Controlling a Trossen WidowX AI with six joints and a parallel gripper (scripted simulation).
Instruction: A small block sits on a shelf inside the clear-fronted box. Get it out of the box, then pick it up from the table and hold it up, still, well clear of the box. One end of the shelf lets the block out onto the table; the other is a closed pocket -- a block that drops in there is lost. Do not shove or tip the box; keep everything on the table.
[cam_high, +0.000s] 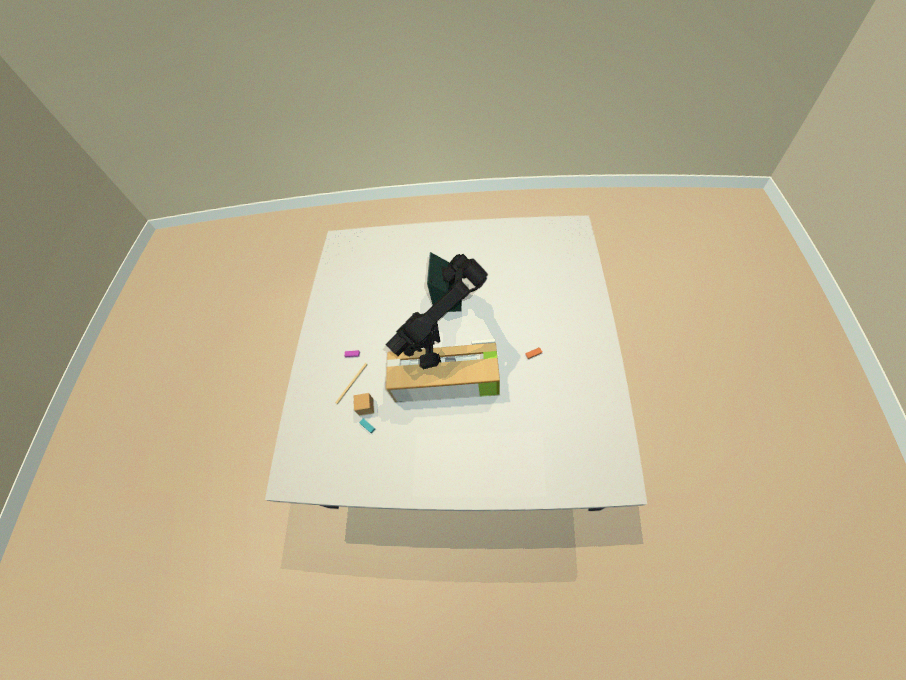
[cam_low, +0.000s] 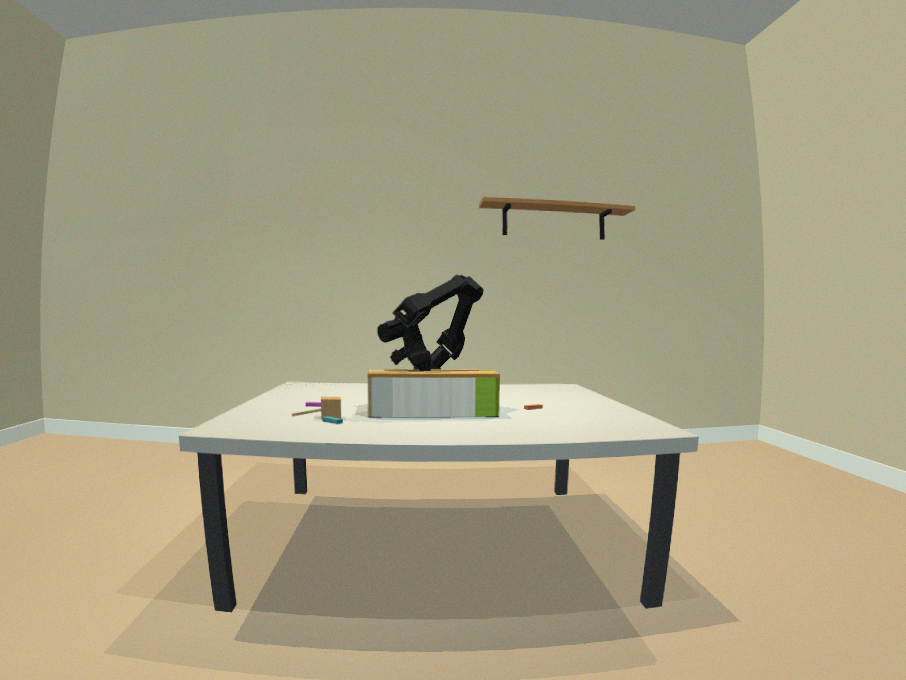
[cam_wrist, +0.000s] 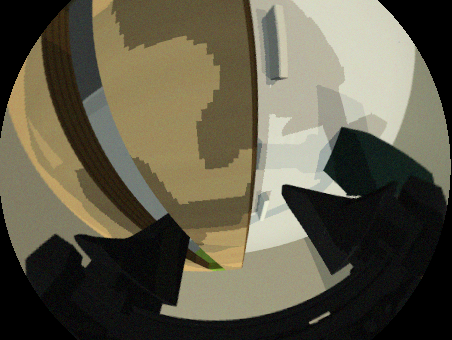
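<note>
Now: the dark grey block 5 cm ahead of my gripper tip, 4 cm to the left of it and 1 cm below it. Also, from my gripper tip: tan cube (14 cm ahead, 30 cm to the right, 6 cm below); thin stick (4 cm ahead, 36 cm to the right, 9 cm below); box (3 cm ahead, 1 cm to the left, 3 cm below).
</note>
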